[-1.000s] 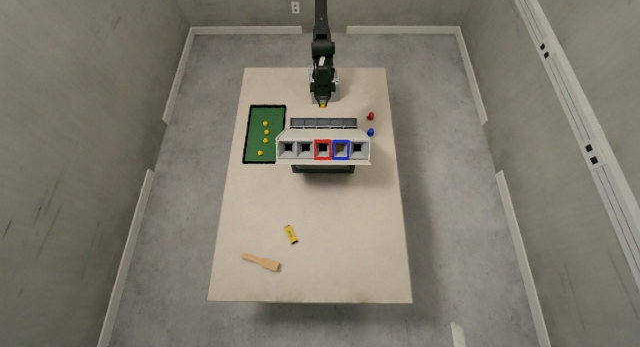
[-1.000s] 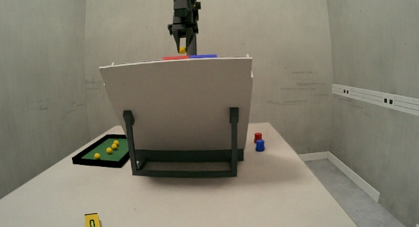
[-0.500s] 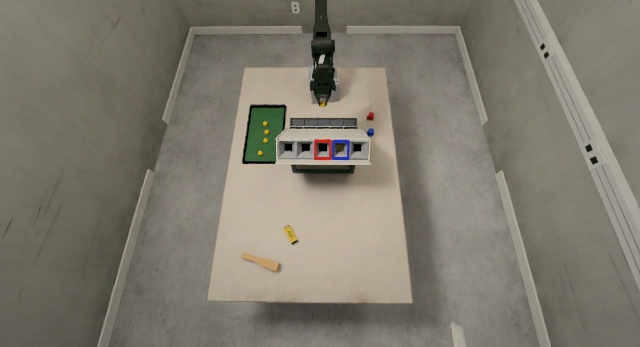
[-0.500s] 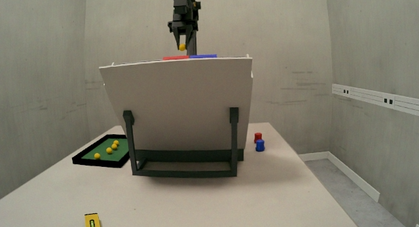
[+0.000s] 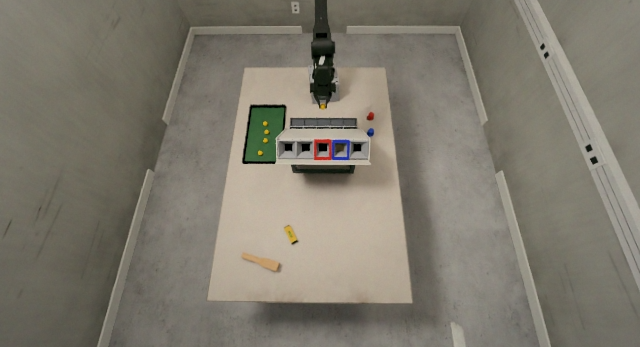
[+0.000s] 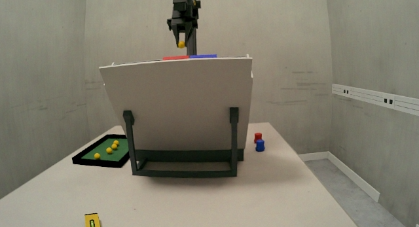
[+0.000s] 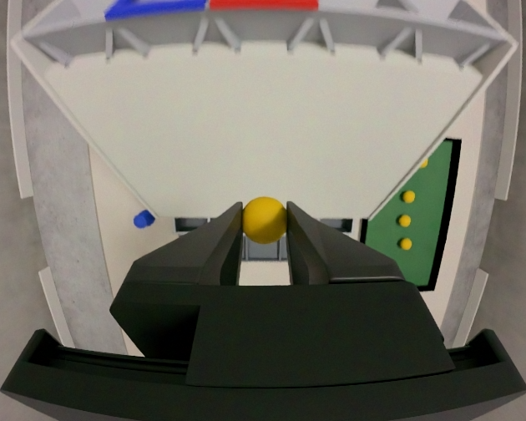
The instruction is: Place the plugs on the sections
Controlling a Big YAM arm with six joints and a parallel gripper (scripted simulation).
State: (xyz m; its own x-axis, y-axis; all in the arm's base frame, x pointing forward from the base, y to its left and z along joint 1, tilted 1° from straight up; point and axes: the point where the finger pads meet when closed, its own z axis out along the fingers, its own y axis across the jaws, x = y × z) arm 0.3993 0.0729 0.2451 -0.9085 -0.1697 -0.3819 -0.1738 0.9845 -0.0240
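Now: the red band 16 cm ahead of my hand, 8 cm below it and 3 cm to the left of it. From my hand the other things lie so: blue band 15 cm ahead, 10 cm to the left, 8 cm below; then blue plug 38 cm below, 25 cm to the left, 15 cm behind; then cover 19 cm below, 1 cm ahead.
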